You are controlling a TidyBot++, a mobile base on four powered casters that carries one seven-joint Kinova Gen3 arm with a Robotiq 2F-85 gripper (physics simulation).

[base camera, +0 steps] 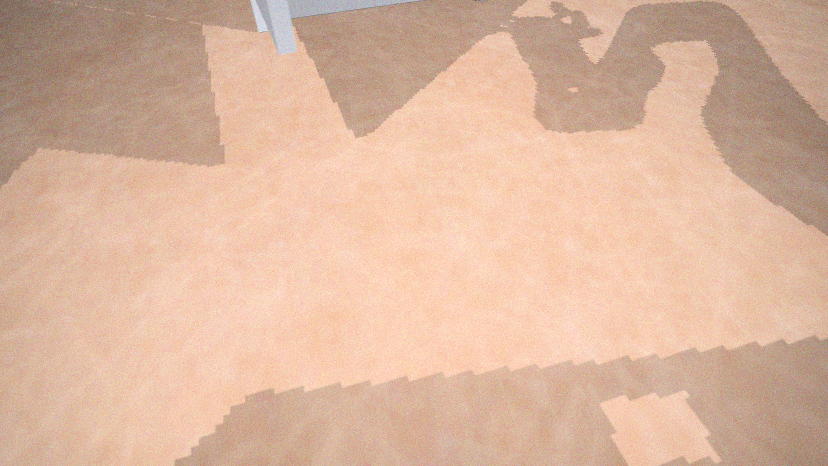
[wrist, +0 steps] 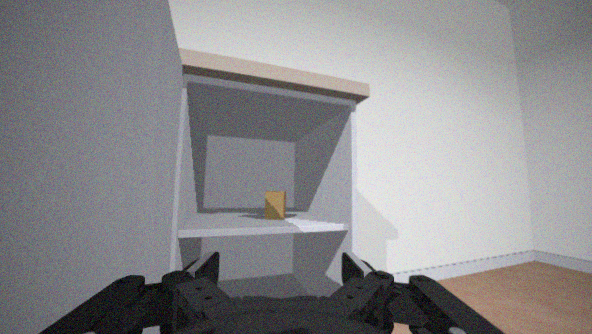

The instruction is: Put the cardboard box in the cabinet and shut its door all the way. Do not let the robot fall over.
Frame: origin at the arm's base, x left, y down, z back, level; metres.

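Seen in the pictures: gripper, fingertip midpoint: (wrist: 281, 266).
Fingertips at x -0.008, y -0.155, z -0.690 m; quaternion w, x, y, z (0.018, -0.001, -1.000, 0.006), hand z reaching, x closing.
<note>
A point is followed by its place in that frame.
The cardboard box (wrist: 275, 206) @(x -0.004, y -0.150, z -1.227 m) stands upright on the cabinet's shelf in the wrist view, right of the middle of the compartment, with space behind it. The cabinet (wrist: 280, 73) @(x -0.007, y -0.493, z -1.039 m) (base camera: 281, 28) @(x 0.092, y 0.221, z -0.561 m) has a beige top and an open front; its lower left corner shows at the top edge of the base camera view. The grey door (wrist: 85, 150) @(x 0.114, y -0.230, z -0.672 m) stands wide open and fills the left of the wrist view. My gripper (wrist: 281, 266) @(x -0.008, y -0.155, z -0.690 m) is open and empty, outside the cabinet, with the box seen ahead beyond the fingertips.
A white wall (wrist: 440, 150) @(x -1.188, y -0.497, z -1.928 m) rises behind and right of the cabinet, meeting another wall (wrist: 557, 150) @(x -2.318, y -0.547, z -1.964 m) at the right. Brown floor (wrist: 525, 295) @(x -1.459, y 0.397, z -1.634 m) (base camera: 405, 248) @(x -0.010, y 0.397, z -0.428 m) shows at the lower right of the wrist view and across the base camera view, with shadows.
</note>
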